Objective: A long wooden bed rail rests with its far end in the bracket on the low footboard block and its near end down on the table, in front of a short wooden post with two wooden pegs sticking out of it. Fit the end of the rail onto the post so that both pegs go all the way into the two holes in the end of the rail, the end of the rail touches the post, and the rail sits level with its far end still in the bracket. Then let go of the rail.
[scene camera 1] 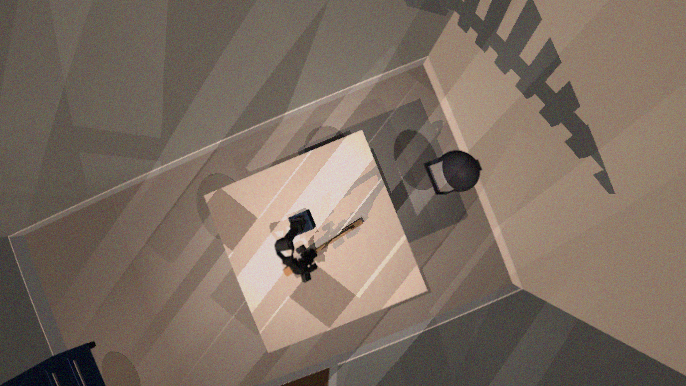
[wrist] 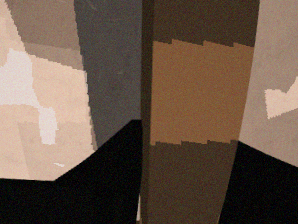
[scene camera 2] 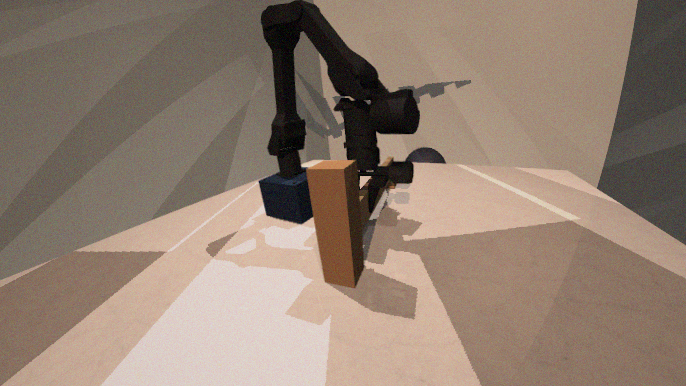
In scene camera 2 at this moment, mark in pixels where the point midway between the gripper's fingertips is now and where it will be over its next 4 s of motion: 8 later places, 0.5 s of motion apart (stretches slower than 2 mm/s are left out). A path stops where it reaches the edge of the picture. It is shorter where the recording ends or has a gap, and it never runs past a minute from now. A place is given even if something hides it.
My gripper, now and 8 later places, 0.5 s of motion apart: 365,211; 365,212; 364,213; 363,214; 363,215; 362,216; 362,217; 362,215; 365,198
